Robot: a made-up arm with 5 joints.
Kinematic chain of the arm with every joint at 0, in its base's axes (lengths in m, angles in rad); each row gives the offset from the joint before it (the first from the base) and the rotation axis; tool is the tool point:
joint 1: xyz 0 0 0.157 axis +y
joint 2: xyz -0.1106 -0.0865 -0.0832 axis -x
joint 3: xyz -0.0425 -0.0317 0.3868 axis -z
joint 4: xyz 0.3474 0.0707 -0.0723 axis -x
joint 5: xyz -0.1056 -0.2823 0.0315 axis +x
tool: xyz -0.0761 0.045 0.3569
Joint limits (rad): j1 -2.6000..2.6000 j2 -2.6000..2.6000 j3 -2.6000..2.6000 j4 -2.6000..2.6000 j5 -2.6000..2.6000
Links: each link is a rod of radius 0.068 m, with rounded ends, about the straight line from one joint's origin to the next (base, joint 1, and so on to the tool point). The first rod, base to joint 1, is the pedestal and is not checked.
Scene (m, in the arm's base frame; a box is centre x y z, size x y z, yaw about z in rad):
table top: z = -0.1
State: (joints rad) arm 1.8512 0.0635 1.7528 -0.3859 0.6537
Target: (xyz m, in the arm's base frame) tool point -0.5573 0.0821 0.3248
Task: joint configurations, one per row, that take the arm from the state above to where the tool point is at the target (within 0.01 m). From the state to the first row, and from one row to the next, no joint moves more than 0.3 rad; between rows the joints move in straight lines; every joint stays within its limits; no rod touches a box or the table.
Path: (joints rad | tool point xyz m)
1: 1.6117 0.1054 1.8965 -0.5178 0.7444 | 0.2989 -0.0726 0.8409
2: 1.3722 0.1473 2.0403 -0.6497 0.8350 | 0.0097 0.0067 0.8690
3: 1.1326 0.1892 2.1840 -0.7816 0.9257 | -0.2607 0.0636 0.7712
4: 0.8931 0.2311 2.3277 -0.9136 1.0164 | -0.4602 0.0901 0.5739
5: 0.6536 0.2730 2.4715 -1.0455 1.1071 | -0.5573 0.0821 0.3248

